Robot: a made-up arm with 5 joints.
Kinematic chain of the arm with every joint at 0, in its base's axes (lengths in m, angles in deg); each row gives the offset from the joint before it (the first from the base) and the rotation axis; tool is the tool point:
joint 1: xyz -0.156 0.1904 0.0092 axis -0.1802 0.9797 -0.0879
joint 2: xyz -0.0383 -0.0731 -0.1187 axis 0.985 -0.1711 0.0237
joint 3: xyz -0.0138 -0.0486 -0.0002 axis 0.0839 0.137 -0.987
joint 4: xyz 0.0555 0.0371 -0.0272 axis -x
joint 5: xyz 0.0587 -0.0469 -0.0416 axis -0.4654 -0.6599 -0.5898
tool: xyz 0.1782 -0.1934 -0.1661
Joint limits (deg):
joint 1: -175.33..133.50
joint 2: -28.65..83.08
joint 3: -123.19..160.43
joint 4: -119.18..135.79
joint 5: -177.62..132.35
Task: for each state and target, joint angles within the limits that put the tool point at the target. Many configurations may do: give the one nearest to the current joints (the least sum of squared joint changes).
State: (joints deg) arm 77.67 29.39 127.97 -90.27 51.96
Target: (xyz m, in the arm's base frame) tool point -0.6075 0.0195 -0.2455
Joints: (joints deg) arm 61.75 13.41 117.59 -112.42 67.10
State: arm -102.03 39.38 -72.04 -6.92 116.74
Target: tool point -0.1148 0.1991 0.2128
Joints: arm -90.05 30.55 -114.40 -23.48 91.15
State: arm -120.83 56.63 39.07 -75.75 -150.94
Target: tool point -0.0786 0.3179 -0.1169
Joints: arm -116.12 46.84 19.19 -63.55 -155.34
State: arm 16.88 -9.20 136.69 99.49 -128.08
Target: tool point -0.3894 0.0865 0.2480
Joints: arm 40.78 0.25 109.65 124.19 -85.96
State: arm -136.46 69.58 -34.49 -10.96 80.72
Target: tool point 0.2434 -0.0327 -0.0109
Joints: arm -93.85 53.37 -2.64 2.01 97.35
